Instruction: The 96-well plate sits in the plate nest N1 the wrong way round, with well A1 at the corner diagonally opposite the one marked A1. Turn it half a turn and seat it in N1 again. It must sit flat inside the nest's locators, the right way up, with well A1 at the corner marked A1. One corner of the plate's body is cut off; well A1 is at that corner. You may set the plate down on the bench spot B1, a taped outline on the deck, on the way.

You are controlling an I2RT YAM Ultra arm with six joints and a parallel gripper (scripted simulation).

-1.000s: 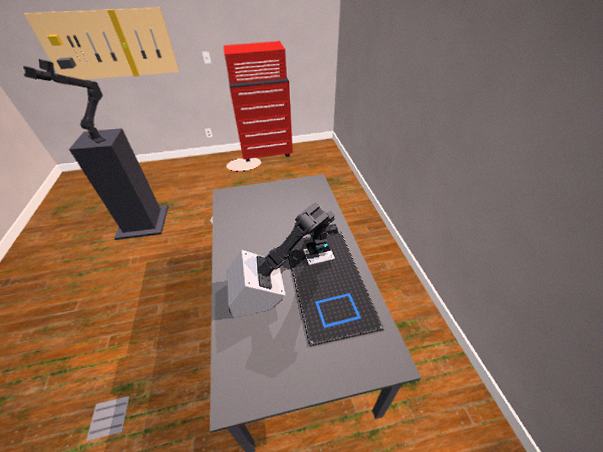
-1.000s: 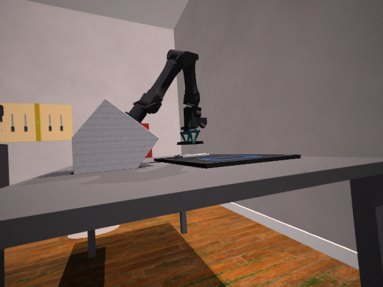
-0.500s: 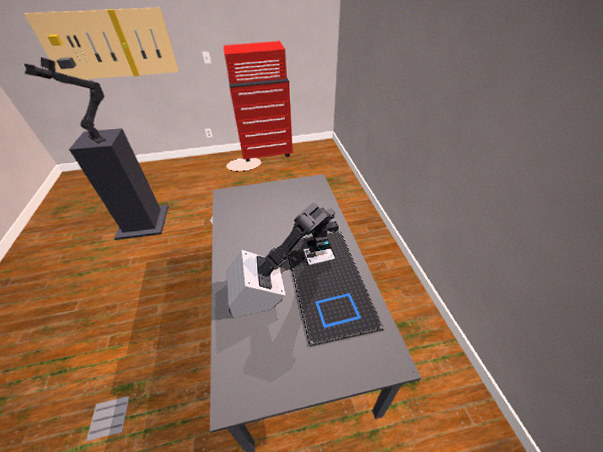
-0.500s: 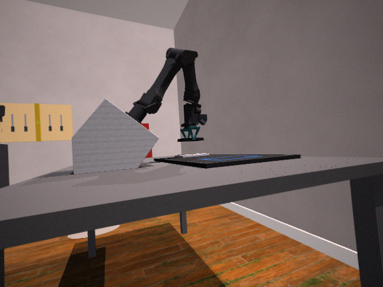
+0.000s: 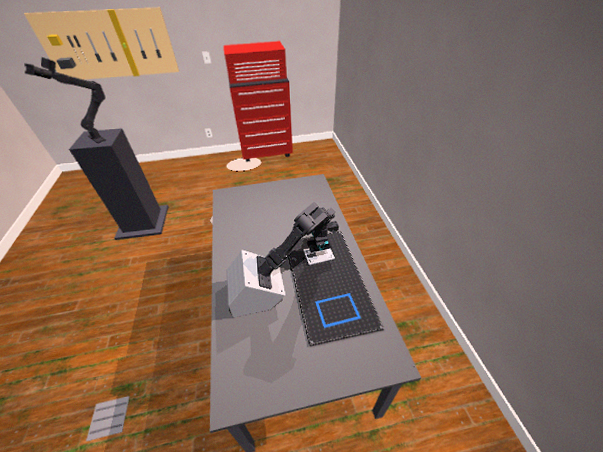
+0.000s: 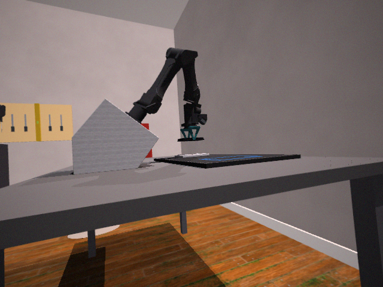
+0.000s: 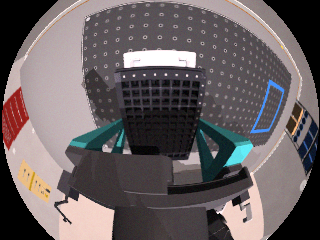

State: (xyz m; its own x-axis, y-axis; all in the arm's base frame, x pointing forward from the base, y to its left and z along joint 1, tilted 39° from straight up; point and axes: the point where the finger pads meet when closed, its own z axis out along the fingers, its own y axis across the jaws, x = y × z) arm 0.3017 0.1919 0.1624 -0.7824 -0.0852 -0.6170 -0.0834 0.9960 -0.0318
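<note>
Now: the dark 96-well plate right at my hand. The rest, counted from my hand: white plate nest N1: 9 cm below.
</note>
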